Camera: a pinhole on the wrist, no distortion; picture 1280 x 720 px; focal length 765.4 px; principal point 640.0 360.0 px. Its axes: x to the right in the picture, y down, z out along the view. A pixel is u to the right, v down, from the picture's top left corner.
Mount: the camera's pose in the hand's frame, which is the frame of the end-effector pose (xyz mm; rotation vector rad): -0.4 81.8 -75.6 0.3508 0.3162 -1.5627
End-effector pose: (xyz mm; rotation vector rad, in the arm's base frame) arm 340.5 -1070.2 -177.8 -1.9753 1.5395 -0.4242
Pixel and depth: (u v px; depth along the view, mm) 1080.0 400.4 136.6
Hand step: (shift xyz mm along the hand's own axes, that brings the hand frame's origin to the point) 2.4 -46.1 16.7
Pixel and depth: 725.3 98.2 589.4
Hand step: -217.5 -216.1 430.8
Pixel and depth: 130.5 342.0 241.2
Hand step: -10.1 129.0 210.2
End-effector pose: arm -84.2 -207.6 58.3 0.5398 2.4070 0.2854
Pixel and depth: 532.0 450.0 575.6
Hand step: 53.9 -82.4 483.5
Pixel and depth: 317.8 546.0 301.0
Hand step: 66.8 71.9 252.1
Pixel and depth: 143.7 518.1 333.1
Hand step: 62.8 140.1 318.0
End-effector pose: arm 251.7 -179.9 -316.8 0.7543 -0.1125 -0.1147
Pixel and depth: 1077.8 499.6 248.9
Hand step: 36.9 -151.3 93.4
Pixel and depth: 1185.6 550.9 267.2
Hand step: 57.1 -203.1 90.6
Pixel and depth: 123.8 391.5 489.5
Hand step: 11.6 180.8 506.7
